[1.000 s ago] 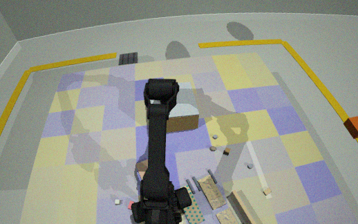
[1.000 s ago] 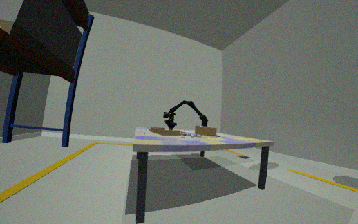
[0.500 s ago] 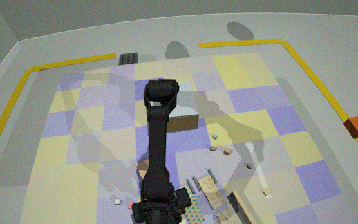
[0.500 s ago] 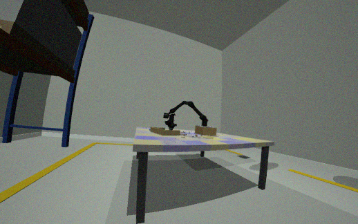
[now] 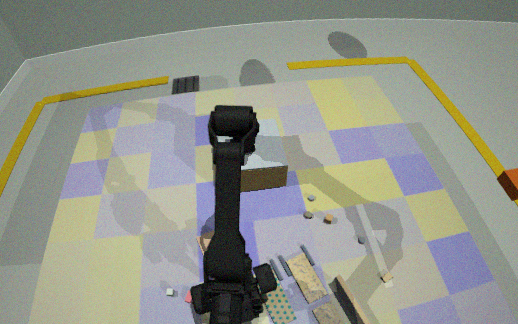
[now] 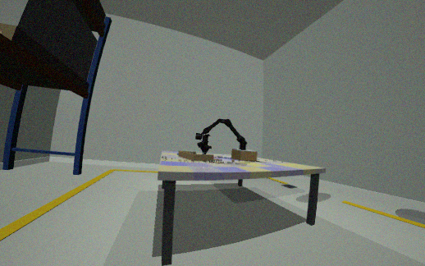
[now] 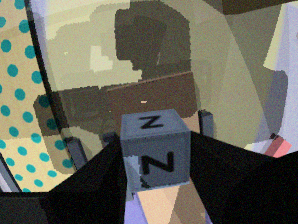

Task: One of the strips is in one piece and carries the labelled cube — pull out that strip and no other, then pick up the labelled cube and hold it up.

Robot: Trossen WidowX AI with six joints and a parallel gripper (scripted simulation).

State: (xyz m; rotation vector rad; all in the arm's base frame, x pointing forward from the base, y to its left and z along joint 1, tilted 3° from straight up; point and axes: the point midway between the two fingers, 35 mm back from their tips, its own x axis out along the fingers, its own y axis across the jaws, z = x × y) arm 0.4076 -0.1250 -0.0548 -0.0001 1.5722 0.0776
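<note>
The pink block lies 12 cm to the right of my gripper tip, 4 cm behind it and 2 cm below it. Also, from my gripper tip: grey-blue cube marked n 1 cm above.
</note>
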